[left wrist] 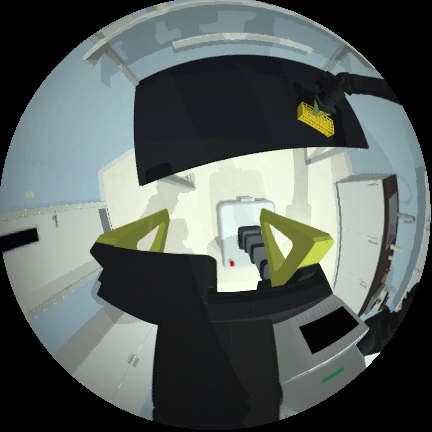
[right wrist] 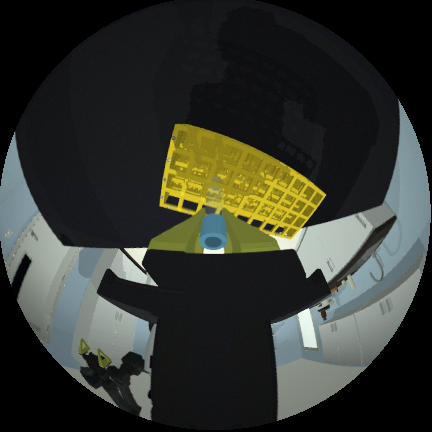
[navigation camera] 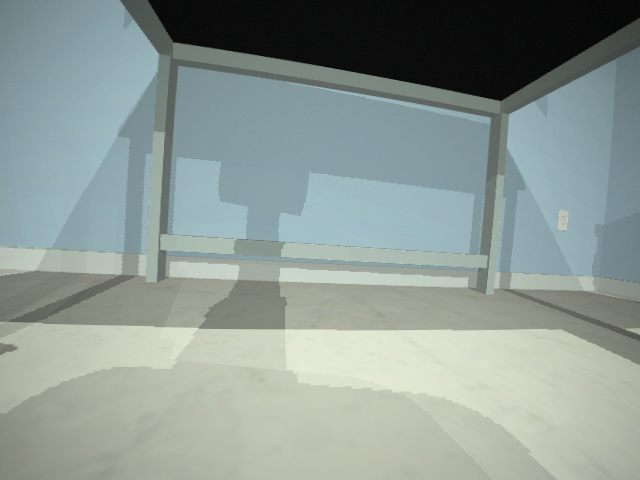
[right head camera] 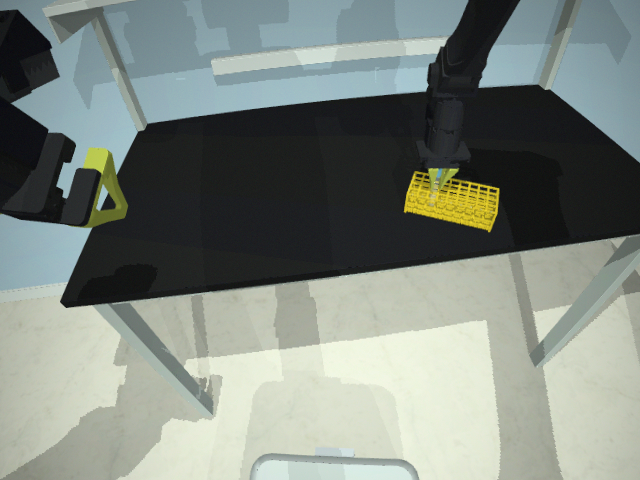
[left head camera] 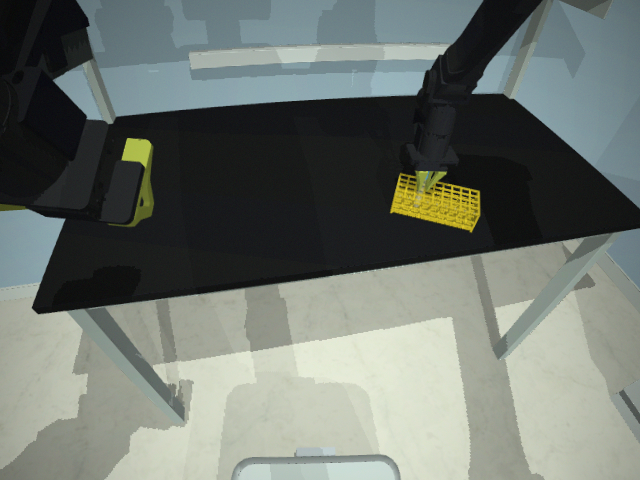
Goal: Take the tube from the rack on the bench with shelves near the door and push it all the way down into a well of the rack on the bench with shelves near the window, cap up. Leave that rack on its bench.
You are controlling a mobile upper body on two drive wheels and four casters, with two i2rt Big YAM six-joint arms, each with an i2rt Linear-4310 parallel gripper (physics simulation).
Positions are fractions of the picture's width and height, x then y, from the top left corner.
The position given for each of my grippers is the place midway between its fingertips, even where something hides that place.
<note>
I see my left gripper (left head camera: 0.16,0.43), my right gripper (left head camera: 0.66,0.39), a clear tube with blue cap (right wrist: 0.49,0.55), a yellow tube rack (right head camera: 0.73,0.44), a white cabinet with dark counter (right wrist: 0.79,0.57) and a tall white cabinet (right wrist: 0.23,0.75).
My left gripper also shows in the left wrist view (left wrist: 0.49,0.49) and in the right head camera view (right head camera: 0.13,0.43). My right gripper is seen too in the right wrist view (right wrist: 0.49,0.49). The navigation camera view does not show the clear tube with blue cap: it is out of frame.
</note>
